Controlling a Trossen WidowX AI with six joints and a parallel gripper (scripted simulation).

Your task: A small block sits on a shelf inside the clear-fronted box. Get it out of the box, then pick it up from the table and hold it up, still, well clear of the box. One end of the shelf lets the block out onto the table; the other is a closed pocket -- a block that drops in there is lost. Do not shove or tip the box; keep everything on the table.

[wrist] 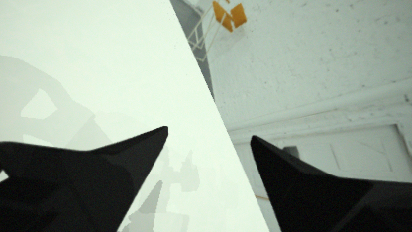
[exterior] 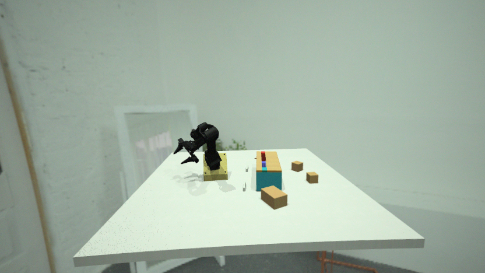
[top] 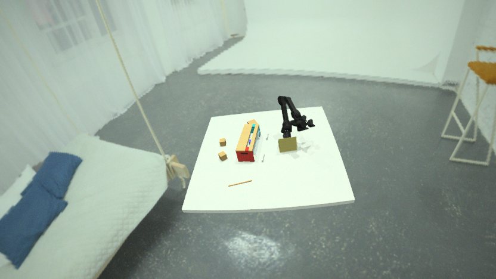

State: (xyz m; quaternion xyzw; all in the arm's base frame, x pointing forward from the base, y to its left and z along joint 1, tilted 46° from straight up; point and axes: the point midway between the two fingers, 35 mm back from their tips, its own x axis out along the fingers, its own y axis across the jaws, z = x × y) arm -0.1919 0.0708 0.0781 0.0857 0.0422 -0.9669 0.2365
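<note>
My gripper tip is now 530 mm short of the box, 70 mm to the left of it and 90 mm above it. The rest, counted from my gripper tip: thin wooden stick: 690 mm ahead, 340 mm to the left, 150 mm below; then tan block: 500 mm ahead, 380 mm to the right, 130 mm below; then blue block: 550 mm ahead, 50 mm to the right, 70 mm below.
</note>
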